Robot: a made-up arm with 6 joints.
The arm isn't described. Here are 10 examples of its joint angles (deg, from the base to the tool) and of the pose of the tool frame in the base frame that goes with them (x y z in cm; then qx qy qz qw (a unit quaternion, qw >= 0)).
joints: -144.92 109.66 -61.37 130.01 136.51 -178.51
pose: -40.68 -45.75 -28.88 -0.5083 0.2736 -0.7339 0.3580
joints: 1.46 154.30 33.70 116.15 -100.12 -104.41
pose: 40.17 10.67 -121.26 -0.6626 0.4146 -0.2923 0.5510
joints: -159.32 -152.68 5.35 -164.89 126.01 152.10
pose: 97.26 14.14 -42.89 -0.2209 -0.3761 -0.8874 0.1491
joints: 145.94 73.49 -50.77 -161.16 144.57 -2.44
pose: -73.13 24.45 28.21 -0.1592 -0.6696 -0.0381 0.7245
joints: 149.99 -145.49 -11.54 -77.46 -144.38 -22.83
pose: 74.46 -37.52 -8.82 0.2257 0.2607 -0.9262 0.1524
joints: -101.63 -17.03 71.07 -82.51 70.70 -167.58
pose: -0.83 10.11 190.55 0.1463 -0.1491 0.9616 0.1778
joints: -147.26 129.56 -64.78 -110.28 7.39 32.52
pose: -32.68 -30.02 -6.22 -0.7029 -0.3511 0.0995 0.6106
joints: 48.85 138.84 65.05 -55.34 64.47 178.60
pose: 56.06 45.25 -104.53 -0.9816 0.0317 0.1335 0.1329
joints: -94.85 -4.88 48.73 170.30 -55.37 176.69
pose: 20.04 -18.82 188.29 -0.5286 -0.6231 -0.4093 0.4060
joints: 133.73 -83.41 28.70 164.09 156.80 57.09
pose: 79.15 -113.16 90.40 0.0527 0.8021 0.3694 0.4662
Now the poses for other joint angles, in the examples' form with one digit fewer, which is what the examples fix.
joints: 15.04 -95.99 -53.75 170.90 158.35 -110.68
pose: -80.6 0.7 57.8 -0.394 0.605 0.596 0.351
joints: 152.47 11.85 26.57 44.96 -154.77 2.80
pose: -52.8 44.9 171.5 -0.862 0.167 0.220 0.424
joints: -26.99 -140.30 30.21 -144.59 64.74 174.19
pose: -98.2 70.0 -32.7 -0.015 -0.791 -0.357 0.497
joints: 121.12 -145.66 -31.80 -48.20 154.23 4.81
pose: 48.1 -51.5 -7.5 -0.767 -0.037 0.621 0.157
